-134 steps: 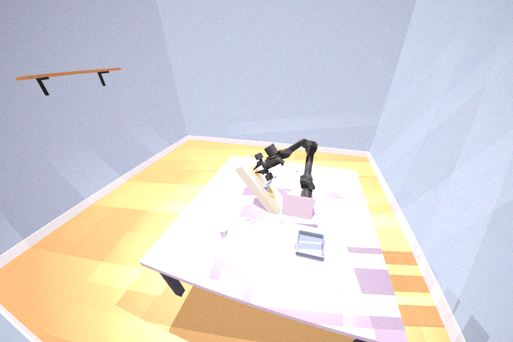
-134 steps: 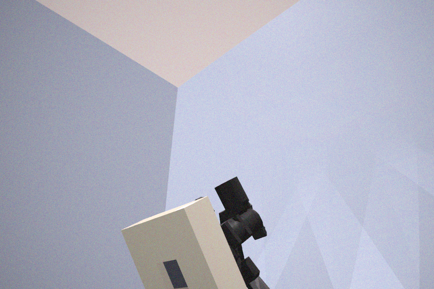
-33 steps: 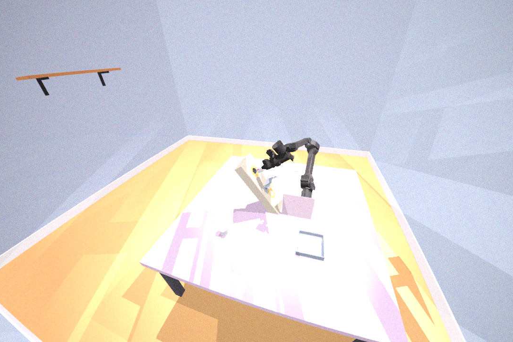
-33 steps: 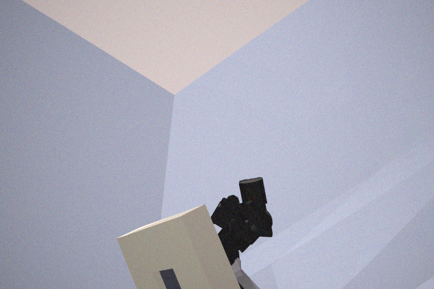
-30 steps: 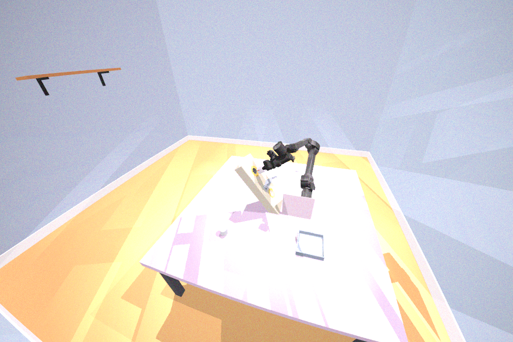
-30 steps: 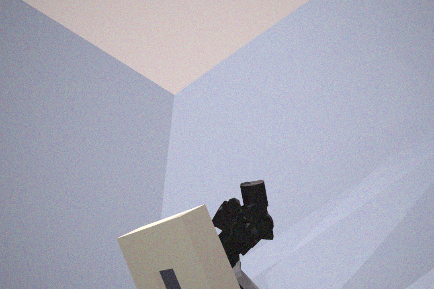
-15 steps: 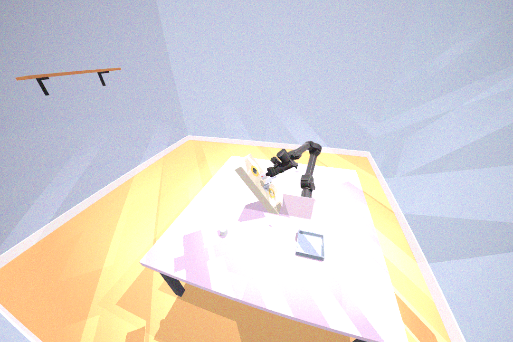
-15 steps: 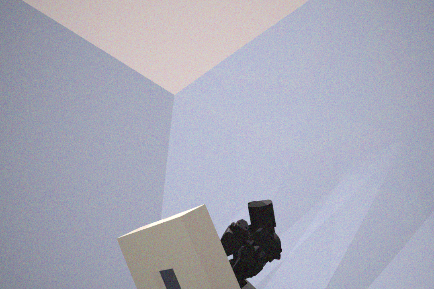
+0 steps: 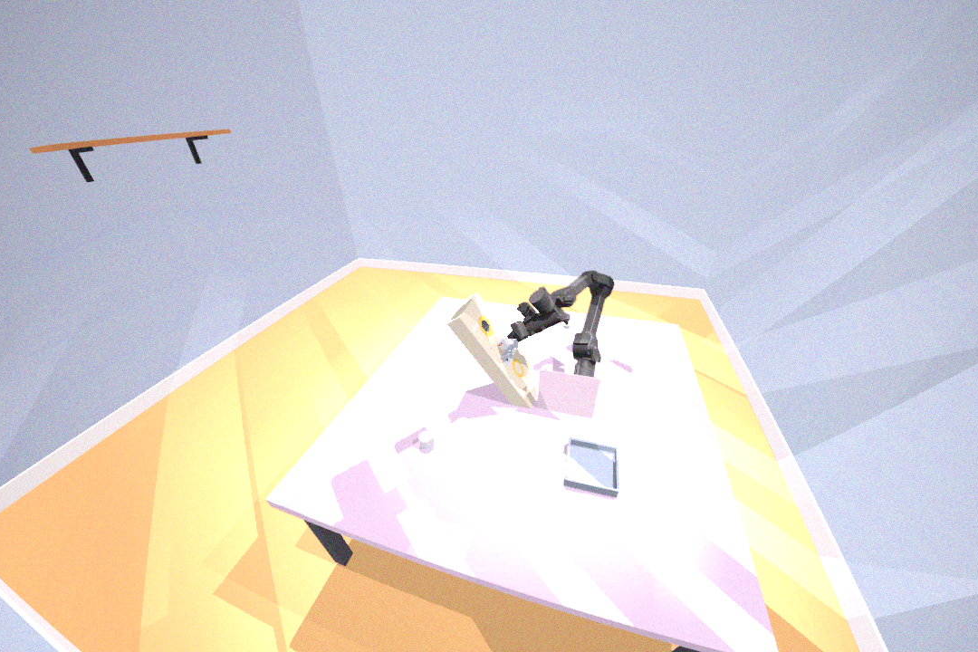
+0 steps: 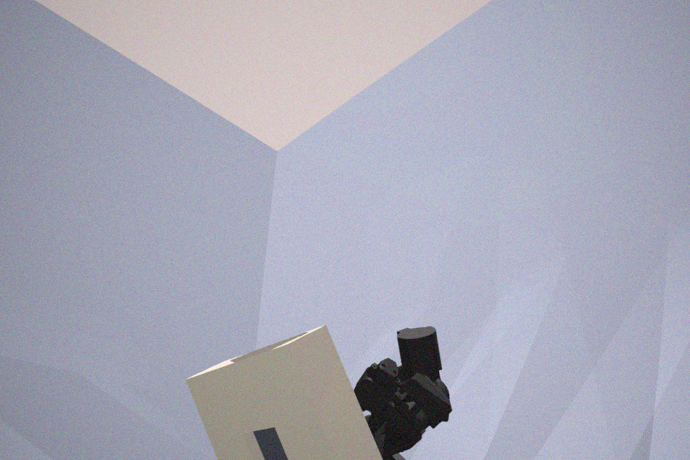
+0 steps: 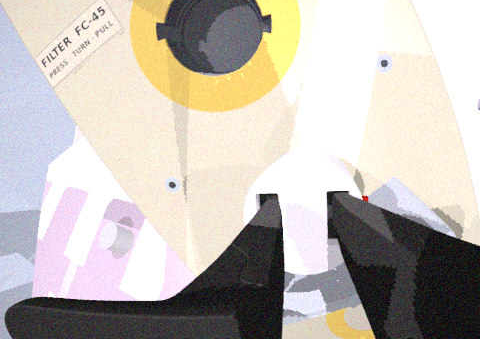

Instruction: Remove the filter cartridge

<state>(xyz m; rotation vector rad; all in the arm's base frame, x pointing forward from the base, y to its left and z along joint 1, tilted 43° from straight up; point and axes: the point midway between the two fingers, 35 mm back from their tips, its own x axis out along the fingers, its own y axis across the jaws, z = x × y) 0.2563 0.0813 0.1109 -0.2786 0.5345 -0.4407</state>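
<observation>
Right now the round filter cartridge is 1 cm ahead of my gripper tip and 2 cm below it. Also, from my gripper tip: grey-rimmed tray: 31 cm behind, 30 cm to the left, 24 cm below.
</observation>
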